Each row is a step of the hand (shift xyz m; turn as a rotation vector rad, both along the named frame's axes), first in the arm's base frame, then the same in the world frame.
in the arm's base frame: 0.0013 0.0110 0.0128 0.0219 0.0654 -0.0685
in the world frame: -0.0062 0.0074 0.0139 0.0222 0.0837 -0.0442
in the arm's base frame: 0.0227 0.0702 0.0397 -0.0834 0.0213 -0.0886
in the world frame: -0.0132 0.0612 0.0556 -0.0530 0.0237 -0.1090
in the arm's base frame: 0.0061 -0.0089 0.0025 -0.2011 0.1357 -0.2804
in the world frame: 0.0073 -0.0077 0.0032 -0.1314 0.1534 -0.3109
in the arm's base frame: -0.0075 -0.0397 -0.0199 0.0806 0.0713 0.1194
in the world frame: 0.0115 -0.0341 -0.0271 0.0130 0.0552 0.1504
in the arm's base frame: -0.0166 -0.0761 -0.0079 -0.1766 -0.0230 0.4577
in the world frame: 0.0103 -0.0734 -0.0252 -0.2986 -0.1758 0.3481
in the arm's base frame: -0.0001 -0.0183 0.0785 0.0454 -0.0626 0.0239
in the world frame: -0.0198 -0.0370 0.0688 0.0518 -0.0549 0.0293
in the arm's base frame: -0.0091 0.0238 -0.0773 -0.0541 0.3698 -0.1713
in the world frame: 0.0095 0.0398 -0.0704 -0.1039 0.3793 -0.1198
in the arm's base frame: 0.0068 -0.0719 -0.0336 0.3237 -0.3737 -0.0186
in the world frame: 0.0383 -0.0578 -0.0392 0.4083 -0.2753 0.0472
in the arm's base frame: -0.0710 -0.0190 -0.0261 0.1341 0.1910 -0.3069
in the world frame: -0.0498 -0.0272 -0.0535 0.1620 0.2868 -0.2004
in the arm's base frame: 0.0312 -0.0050 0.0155 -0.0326 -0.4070 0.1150
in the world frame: 0.0246 -0.0017 0.0251 0.0551 -0.4195 0.0300
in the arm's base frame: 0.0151 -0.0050 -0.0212 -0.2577 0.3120 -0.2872
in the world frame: 0.0219 0.0040 -0.0145 -0.2327 0.3086 -0.3112
